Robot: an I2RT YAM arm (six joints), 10 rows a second.
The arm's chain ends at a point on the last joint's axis. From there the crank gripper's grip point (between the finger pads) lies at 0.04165 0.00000 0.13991 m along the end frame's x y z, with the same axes.
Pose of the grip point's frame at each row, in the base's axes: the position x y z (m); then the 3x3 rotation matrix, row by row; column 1 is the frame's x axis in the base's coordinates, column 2 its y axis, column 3 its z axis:
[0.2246 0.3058 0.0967], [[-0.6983 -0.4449 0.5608], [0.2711 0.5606 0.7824], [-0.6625 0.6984 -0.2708]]
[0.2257 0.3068 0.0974], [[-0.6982 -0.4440 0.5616], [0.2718 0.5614 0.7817], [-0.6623 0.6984 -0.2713]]
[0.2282 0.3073 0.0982], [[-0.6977 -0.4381 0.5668], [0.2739 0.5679 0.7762], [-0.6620 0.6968 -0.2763]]
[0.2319 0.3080 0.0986], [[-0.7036 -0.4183 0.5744], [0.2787 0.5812 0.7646], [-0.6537 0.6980 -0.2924]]
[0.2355 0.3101 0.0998], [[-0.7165 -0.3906 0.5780], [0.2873 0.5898 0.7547], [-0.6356 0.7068 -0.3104]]
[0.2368 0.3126 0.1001], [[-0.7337 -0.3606 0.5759], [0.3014 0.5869 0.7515], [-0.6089 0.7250 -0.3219]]
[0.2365 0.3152 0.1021], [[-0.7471 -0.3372 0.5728], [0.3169 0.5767 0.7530], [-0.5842 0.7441 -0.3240]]
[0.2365 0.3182 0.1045], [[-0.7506 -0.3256 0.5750], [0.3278 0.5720 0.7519], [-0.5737 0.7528 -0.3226]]
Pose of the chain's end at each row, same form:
[0.1752 0.1850 0.1622], [[-0.6983 -0.4449 0.5608], [0.2711 0.5606 0.7824], [-0.6625 0.6984 -0.2708]]
[0.1762 0.1861 0.1629], [[-0.6982 -0.4440 0.5616], [0.2718 0.5614 0.7817], [-0.6623 0.6984 -0.2713]]
[0.1780 0.1873 0.1644], [[-0.6977 -0.4381 0.5668], [0.2739 0.5679 0.7762], [-0.6620 0.6968 -0.2763]]
[0.1808 0.1894 0.1667], [[-0.7036 -0.4183 0.5744], [0.2787 0.5812 0.7646], [-0.6537 0.6980 -0.2924]]
[0.1845 0.1925 0.1697], [[-0.7165 -0.3906 0.5780], [0.2873 0.5898 0.7547], [-0.6356 0.7068 -0.3104]]
[0.1868 0.1949 0.1705], [[-0.7337 -0.3606 0.5759], [0.3014 0.5869 0.7515], [-0.6089 0.7250 -0.3219]]
[0.1875 0.1966 0.1718], [[-0.7471 -0.3372 0.5728], [0.3169 0.5767 0.7530], [-0.5842 0.7441 -0.3240]]
[0.1873 0.1993 0.1735], [[-0.7506 -0.3256 0.5750], [0.3278 0.5720 0.7519], [-0.5737 0.7528 -0.3226]]

